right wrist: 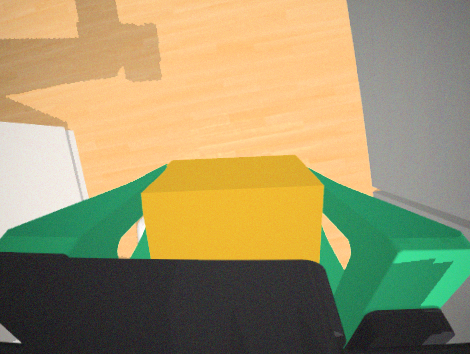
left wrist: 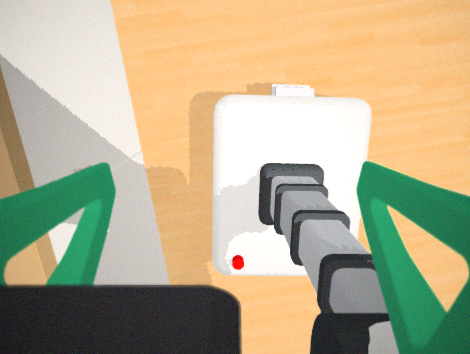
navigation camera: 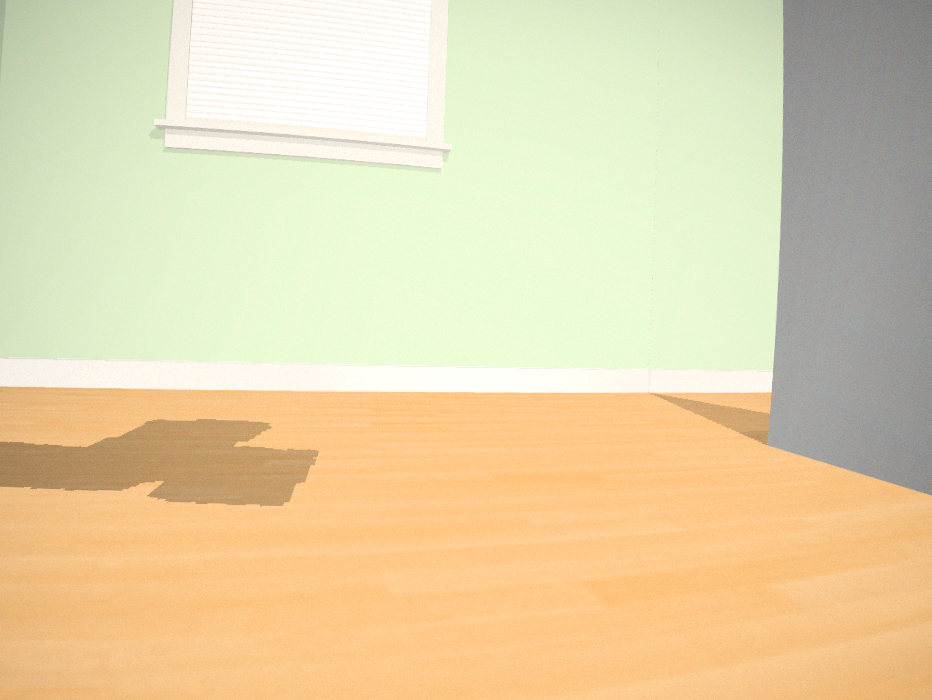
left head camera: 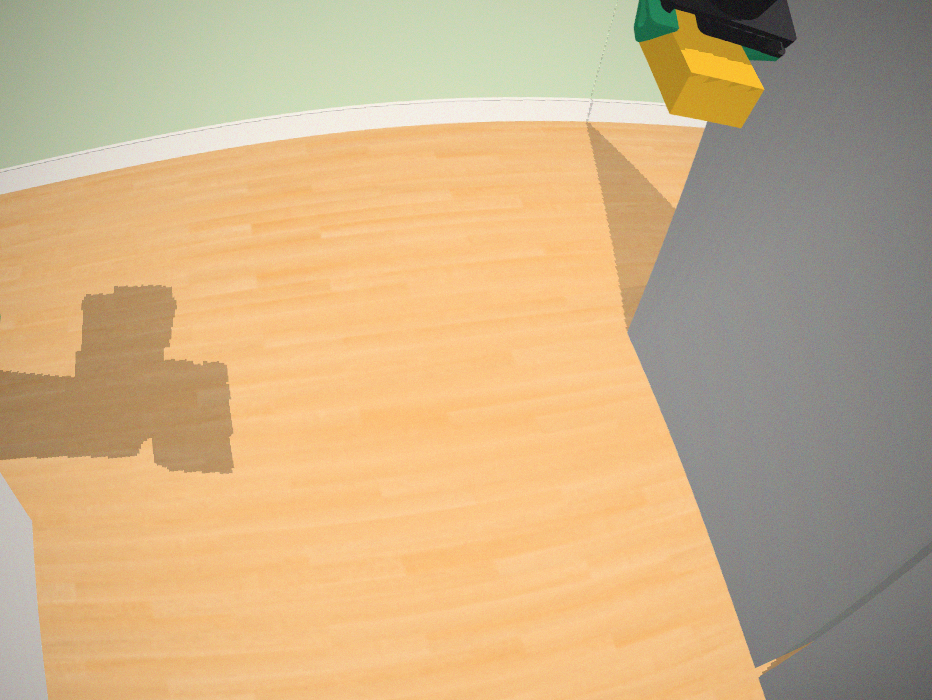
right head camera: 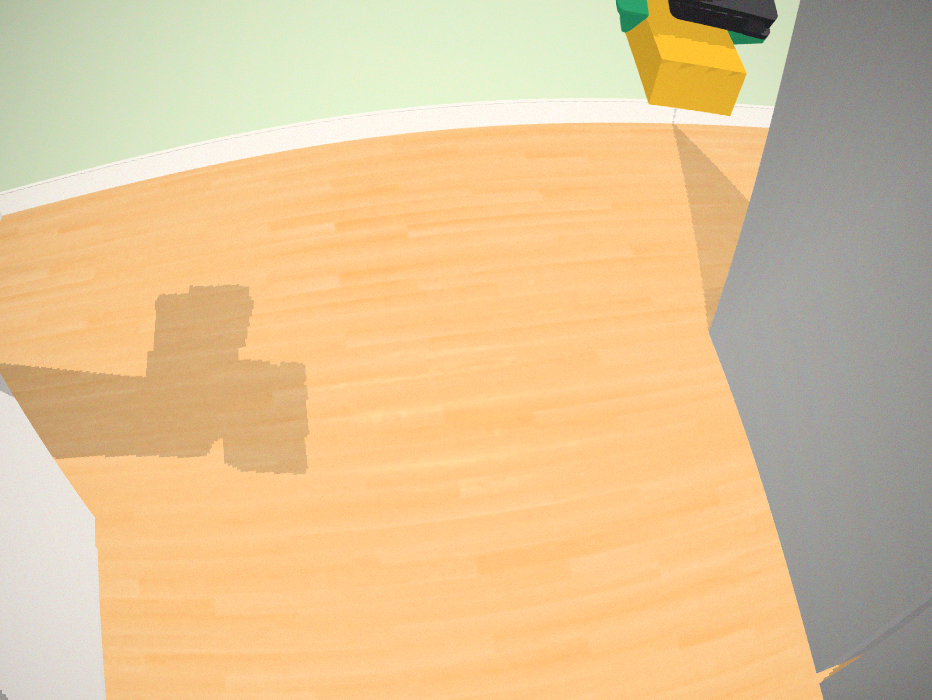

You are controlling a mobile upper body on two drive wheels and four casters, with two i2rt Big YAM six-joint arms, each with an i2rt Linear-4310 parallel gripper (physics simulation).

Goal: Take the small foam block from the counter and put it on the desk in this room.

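Frame: origin at the left arm's base, x up, y ahead, z left, level; centimetres.
Where they show: left gripper, fingertip midpoint: (left wrist: 235,176); right gripper, fingertip midpoint: (right wrist: 234,175).
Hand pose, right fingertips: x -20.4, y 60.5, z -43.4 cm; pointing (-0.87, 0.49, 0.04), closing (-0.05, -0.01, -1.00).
Note:
Things, the pixels of their centre, and the offset from my right fingertips. "*": a spot on its surface instead. Level surfaces: height alone.
- small foam block at the middle of its body: (right wrist: 237,265) (right head camera: 681,45) (left head camera: 697,57) dx +1.3, dy -4.0, dz -0.2 cm
- window at a spot on its surface: (navigation camera: 308,67) * dx -15.3, dy +134.2, dz +69.3 cm
- wooden floor at its surface level: dx -120.6 cm
The small foam block (left head camera: 715,94) (right head camera: 696,81) (right wrist: 234,220) is a yellow box. My right gripper (right wrist: 234,175) is shut on it, with a green finger pressed to each side, and holds it up in the air. In both head views the block is at the top right. My left gripper (left wrist: 235,176) is open, its green fingers wide apart, with nothing between them; the robot's own white base lies below it in the left wrist view. The desk cannot be made out, and no counter is plainly recognisable in these views.
A large grey panel (left head camera: 798,316) (right head camera: 851,316) (right wrist: 415,90) (navigation camera: 855,226) stands at the right. A pale white surface (left wrist: 65,30) (right wrist: 30,155) (right head camera: 45,542) lies at the left. A green wall (navigation camera: 527,248) with a window (navigation camera: 308,67) stands beyond the wooden floor (navigation camera: 489,557).

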